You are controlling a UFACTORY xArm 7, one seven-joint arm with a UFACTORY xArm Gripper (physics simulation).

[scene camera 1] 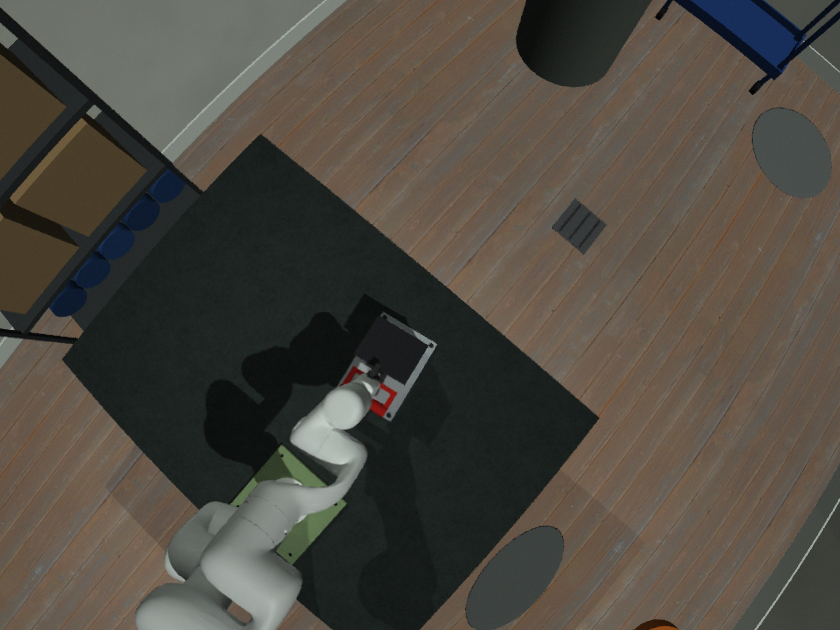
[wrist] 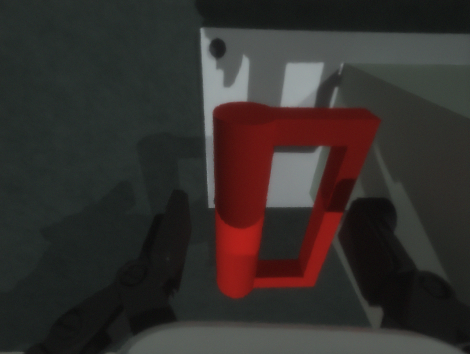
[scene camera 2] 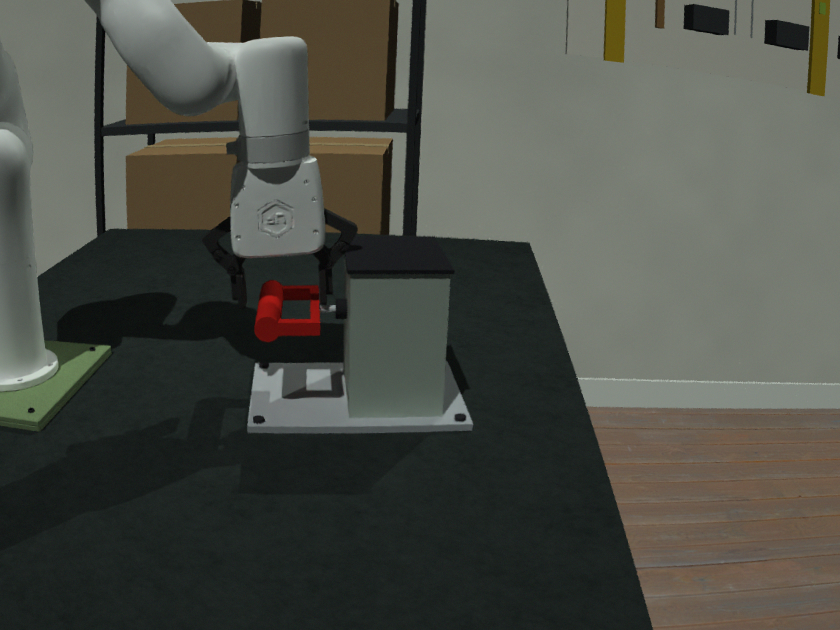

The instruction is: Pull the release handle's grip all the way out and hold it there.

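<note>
The red release handle (scene camera 1: 378, 408) (scene camera 2: 269, 313) (wrist: 239, 175) is a thick round grip bar on a rectangular frame. It stands out from the grey-green housing (scene camera 2: 396, 345) with a black top, above a pale base plate (scene camera 1: 413, 379) (scene camera 2: 305, 417) (wrist: 270, 42). My gripper (scene camera 2: 282, 299) (wrist: 267, 213) is open and points down over the handle. One finger is on the outer side of the grip bar, with a gap. The other is between the frame's inner bar and the housing, close to both, and hides much of the short shaft in the wrist view.
The housing stands on a dark mat (scene camera 1: 271, 223) (scene camera 2: 407, 542). The arm's green mounting plate (scene camera 1: 308, 539) (scene camera 2: 74, 369) is on the handle side. A shelf rack (scene camera 2: 415, 155) with cardboard boxes (scene camera 2: 325, 61) stands behind. A dark column (scene camera 1: 576, 40) and a blue cart (scene camera 1: 746, 33) are farther off.
</note>
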